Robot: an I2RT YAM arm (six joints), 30 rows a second.
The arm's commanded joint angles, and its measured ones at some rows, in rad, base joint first. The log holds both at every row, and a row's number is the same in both.
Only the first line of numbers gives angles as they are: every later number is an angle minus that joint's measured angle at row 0.
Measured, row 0:
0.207, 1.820, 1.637, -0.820, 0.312, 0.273
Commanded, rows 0 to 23:
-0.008, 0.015, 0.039, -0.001, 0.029, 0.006
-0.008, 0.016, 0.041, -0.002, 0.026, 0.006
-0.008, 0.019, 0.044, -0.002, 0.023, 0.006
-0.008, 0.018, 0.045, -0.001, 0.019, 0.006
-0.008, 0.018, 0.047, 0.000, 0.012, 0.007
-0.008, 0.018, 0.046, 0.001, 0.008, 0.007
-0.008, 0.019, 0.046, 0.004, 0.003, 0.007
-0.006, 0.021, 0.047, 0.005, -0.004, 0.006
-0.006, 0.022, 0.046, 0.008, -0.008, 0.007
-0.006, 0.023, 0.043, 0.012, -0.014, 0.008
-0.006, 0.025, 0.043, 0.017, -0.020, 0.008
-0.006, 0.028, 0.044, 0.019, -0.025, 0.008
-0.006, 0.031, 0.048, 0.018, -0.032, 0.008
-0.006, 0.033, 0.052, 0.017, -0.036, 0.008
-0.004, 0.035, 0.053, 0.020, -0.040, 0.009
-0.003, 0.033, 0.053, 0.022, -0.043, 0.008
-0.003, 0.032, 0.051, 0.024, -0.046, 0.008
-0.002, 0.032, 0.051, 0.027, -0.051, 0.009
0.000, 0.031, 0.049, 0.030, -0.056, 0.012
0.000, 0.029, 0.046, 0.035, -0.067, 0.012
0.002, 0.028, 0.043, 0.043, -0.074, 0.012
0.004, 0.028, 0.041, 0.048, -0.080, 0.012
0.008, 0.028, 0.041, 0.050, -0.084, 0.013
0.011, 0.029, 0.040, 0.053, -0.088, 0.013
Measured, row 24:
0.000, 0.015, 0.026, 0.002, -0.047, 0.000
